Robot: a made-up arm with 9 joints. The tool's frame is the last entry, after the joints. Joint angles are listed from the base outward. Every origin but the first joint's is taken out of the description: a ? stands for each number. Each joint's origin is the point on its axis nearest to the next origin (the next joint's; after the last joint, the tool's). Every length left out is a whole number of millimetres.
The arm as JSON. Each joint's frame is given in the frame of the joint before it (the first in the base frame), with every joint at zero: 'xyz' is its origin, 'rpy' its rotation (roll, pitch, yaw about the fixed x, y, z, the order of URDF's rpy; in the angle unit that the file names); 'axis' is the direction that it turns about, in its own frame. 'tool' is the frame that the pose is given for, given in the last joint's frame.
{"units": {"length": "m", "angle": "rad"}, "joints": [
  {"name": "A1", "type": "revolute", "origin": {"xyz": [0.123, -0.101, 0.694], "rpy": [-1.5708, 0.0, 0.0]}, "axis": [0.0, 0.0, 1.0]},
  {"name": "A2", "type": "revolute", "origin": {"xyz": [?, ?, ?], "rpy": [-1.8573, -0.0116, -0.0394]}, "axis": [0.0, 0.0, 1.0]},
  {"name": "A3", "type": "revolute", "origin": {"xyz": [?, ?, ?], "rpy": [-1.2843, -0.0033, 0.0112]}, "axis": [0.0, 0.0, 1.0]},
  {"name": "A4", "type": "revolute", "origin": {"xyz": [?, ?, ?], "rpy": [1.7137, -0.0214, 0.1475]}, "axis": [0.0, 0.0, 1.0]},
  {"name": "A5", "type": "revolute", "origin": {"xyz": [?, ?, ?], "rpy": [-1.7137, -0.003, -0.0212]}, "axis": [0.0, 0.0, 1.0]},
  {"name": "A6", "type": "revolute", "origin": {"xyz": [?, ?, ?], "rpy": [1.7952, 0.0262, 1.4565]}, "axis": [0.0, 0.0, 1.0]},
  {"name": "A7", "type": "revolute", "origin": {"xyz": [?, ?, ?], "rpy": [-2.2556, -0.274, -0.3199]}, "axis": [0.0, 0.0, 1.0]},
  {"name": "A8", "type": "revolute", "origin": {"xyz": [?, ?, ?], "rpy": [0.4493, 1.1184, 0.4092]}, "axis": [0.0, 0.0, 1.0]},
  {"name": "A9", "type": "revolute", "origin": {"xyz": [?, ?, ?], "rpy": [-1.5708, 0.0, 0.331]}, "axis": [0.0, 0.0, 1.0]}
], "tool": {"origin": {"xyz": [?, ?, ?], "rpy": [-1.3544, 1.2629, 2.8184]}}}
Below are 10 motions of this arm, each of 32 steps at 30 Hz.
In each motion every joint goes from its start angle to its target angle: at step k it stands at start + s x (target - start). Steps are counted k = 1, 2, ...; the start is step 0. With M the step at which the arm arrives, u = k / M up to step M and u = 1 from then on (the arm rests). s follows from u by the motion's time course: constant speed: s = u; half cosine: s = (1 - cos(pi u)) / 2; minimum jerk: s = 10 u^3 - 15 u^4 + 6 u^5.
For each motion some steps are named. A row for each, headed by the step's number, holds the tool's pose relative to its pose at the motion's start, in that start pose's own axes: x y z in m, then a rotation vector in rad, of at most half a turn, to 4 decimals.
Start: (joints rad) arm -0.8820 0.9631 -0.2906 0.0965 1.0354 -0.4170 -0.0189 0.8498 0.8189
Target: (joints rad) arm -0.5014 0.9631 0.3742 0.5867 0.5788 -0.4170 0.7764 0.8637 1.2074
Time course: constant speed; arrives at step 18
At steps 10, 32:
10: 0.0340 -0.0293 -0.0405 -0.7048 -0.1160 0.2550
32: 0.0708 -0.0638 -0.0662 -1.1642 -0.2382 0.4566

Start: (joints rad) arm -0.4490 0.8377 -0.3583 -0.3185 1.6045 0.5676 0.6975 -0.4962 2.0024
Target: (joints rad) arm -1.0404 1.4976 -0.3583 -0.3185 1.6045 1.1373 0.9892 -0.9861 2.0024
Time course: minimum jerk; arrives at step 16
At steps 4, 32:
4: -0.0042 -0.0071 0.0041 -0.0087 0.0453 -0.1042
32: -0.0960 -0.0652 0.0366 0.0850 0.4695 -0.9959

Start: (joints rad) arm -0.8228 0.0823 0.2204 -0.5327 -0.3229 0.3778 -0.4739 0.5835 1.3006
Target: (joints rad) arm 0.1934 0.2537 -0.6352 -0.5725 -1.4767 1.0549 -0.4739 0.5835 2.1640
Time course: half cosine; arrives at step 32
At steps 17, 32:
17: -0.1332 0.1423 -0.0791 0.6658 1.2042 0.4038
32: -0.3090 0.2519 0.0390 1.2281 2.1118 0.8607

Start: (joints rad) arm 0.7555 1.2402 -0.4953 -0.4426 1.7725 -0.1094 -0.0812 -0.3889 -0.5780
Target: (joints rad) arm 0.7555 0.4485 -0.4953 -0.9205 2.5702 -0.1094 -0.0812 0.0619 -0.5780
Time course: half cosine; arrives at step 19
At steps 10, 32:
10: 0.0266 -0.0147 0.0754 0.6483 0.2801 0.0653
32: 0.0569 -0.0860 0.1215 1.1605 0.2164 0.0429

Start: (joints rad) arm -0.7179 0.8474 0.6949 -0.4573 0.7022 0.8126 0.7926 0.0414 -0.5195
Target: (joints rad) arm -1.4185 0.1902 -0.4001 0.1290 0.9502 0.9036 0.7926 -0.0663 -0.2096
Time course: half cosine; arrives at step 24
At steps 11, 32:
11: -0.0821 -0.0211 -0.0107 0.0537 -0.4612 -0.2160
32: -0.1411 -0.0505 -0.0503 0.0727 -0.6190 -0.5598

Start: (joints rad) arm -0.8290 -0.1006 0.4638 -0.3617 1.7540 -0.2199 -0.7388 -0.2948 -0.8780
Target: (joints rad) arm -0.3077 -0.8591 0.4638 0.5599 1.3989 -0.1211 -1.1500 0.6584 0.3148
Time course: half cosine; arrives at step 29
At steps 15, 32:
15: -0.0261 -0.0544 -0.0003 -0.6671 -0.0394 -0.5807
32: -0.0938 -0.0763 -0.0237 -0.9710 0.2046 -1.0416

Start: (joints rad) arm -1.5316 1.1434 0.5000 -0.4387 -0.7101 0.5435 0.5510 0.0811 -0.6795
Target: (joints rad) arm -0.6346 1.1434 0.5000 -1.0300 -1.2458 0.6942 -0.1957 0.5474 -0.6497
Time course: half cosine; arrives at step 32
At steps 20, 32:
20: -0.0175 -0.1312 -0.0094 -0.3381 0.5094 -1.1989
32: -0.0684 -0.1555 0.0321 -0.4596 0.4829 -1.7471

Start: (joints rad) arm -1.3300 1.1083 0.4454 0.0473 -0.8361 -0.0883 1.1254 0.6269 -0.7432
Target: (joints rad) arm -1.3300 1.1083 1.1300 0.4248 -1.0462 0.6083 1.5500 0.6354 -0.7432
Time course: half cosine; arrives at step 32
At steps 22, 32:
22: -0.1082 0.0744 0.1626 0.0251 -0.7664 0.3110
32: -0.1567 0.0932 0.1878 0.0357 -0.9867 0.4234

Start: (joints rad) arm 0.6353 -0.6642 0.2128 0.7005 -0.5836 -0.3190 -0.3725 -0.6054 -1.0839
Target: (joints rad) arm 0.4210 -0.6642 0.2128 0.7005 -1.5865 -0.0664 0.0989 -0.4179 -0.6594
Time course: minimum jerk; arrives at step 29
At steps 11, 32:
11: -0.0052 -0.0036 -0.0231 -0.2713 0.0788 -0.0743
32: -0.0254 -0.0189 -0.0718 -0.8678 0.3329 -0.2543

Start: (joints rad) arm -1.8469 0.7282 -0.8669 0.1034 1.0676 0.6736 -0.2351 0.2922 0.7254
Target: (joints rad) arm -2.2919 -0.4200 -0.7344 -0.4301 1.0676 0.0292 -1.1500 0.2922 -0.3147
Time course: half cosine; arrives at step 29
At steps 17, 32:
17: 0.0882 -0.0354 -0.0854 0.4606 1.0120 0.3896
32: 0.1374 -0.0290 -0.1481 0.3945 1.5563 0.3501

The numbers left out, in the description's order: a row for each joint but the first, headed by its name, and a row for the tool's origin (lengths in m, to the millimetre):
A2: -0.046 0.059 0.0
A3: -0.104 0.05 0.0
A4: 0.131 -0.157 0.0
A5: -0.006 0.068 0.0
A6: 0.049 0.032 0.0
A7: -0.038 -0.089 0.0
A8: 0.0 -0.119 0.0
A9: 0.064 0.014 0.0
tool: -0.002 -0.061 0.0

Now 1 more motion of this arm.
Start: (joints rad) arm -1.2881 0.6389 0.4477 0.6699 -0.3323 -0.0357 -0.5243 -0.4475 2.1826
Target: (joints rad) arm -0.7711 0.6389 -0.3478 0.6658 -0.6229 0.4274 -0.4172 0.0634 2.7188
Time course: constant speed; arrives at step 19
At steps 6, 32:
6: -0.0193 0.0763 -0.0995 -0.3734 -0.0484 0.2425
32: -0.1059 0.0691 -0.3480 -0.8555 0.0792 0.7888

